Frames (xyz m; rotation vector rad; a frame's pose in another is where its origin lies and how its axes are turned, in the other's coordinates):
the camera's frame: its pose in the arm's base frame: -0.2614 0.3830 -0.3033 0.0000 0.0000 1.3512
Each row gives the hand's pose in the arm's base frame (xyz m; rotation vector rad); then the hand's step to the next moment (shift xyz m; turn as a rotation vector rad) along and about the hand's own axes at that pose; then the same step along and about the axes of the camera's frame.
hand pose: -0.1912 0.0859 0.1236 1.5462 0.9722 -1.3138
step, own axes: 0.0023 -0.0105 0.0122 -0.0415 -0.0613 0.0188
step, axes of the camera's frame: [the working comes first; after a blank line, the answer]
step, axes of the arm's base frame: -0.0134 -0.0081 -0.0045 -0.0693 0.0009 0.0321

-0.0108 0.0113 -0.0045 -0.0142 0.0678 0.0321
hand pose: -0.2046 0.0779 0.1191 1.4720 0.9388 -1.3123
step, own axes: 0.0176 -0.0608 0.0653 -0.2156 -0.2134 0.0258
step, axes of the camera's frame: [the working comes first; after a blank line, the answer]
step, axes of the arm's base frame: -0.0739 -0.0459 -0.0266 -0.2399 0.0435 0.1824

-0.0609 0.0621 -0.0266 -0.0098 0.2436 0.1824
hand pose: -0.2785 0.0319 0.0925 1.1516 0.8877 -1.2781
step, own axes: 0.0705 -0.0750 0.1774 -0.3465 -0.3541 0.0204
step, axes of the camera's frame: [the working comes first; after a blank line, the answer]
step, axes of the arm's base frame: -0.0839 -0.1835 -0.0370 -0.3943 0.0911 0.2866

-0.1973 0.0419 -0.0370 0.0030 0.4046 0.2866
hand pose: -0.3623 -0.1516 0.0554 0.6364 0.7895 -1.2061
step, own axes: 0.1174 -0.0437 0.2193 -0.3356 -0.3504 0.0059
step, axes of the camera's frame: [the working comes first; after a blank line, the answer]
step, axes of the arm's base frame: 0.0181 -0.2499 0.0319 -0.3917 0.0973 0.2694

-0.2399 -0.0721 0.0319 0.0096 0.4035 0.2694
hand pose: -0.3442 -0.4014 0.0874 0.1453 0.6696 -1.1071
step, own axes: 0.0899 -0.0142 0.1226 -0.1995 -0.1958 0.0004
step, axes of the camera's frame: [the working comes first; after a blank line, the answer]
step, axes of the arm's base frame: 0.0647 -0.1290 0.0499 -0.2234 0.0649 0.1550

-0.1118 -0.0913 0.0499 0.0147 0.2322 0.1550
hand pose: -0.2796 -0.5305 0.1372 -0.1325 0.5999 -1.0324
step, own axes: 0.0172 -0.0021 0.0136 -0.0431 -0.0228 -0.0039
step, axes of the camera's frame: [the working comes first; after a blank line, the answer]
step, axes of the arm's base frame: 0.0119 -0.0178 0.0052 -0.0354 0.0249 0.0228

-0.0148 -0.0155 0.0052 0.0165 0.0400 0.0228
